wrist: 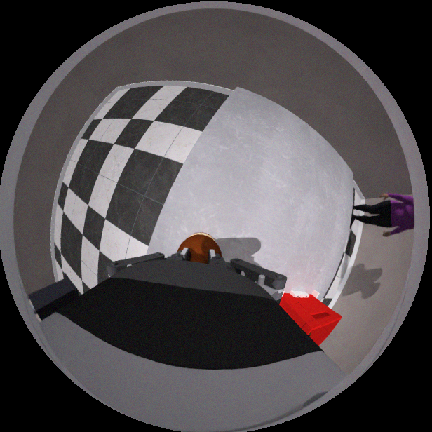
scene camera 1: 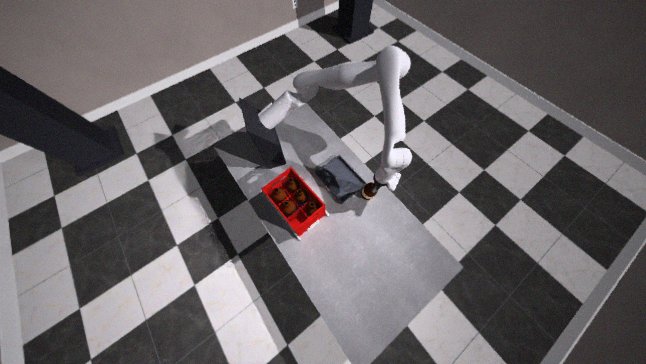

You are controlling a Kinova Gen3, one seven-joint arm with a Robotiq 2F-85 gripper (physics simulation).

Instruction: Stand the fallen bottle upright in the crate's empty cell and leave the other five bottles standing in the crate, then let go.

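Places are measured from the arm's base along level axes (x right, y ahead, z up), in millimetres.
Pixels of known places: gripper, between the fingertips: [scene camera 1: 374, 188]; arm's base, origin of its link: [scene camera 1: 265, 121].
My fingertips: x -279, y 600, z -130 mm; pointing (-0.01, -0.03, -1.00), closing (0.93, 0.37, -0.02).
Observation:
Ahead of a thing's pixels: the offset from my fingertips to its top centre. "spot": to the spot under its first point. Level surfaces: height alone.
My gripper [scene camera 1: 379, 184] [wrist: 198, 255] is shut on the neck of a brown bottle @(dy -14, dx +4, dz +37 mm) [scene camera 1: 369, 192] [wrist: 200, 244]. The bottle's body points away from the fingers, over the table's right side, beside the dark tray. Its exact tilt and its height above the table are hard to tell. The red crate @(spot: dy -46, dx +433, dz -63 mm) [scene camera 1: 301, 231] [wrist: 306, 311] stands to the left of the gripper in the scene view and at the lower right in the wrist view. Several brown bottles stand in its cells, such as one bottle @(dy -270, dx +428, dz +41 mm) [scene camera 1: 278, 194] at the left. The empty cell @(spot: dy -129, dx +394, dz -115 mm) [scene camera 1: 300, 216] is at the crate's near end, on its left side.
A dark grey tray @(spot: dy -176, dx +36, dz -118 mm) [scene camera 1: 346, 176] lies between the crate and the held bottle. A dark upright panel [scene camera 1: 263, 142] stands behind the crate on the grey table @(dz -122 mm) [scene camera 1: 370, 265] [wrist: 260, 175]. A person [wrist: 400, 212] in purple shows at the right of the wrist view.

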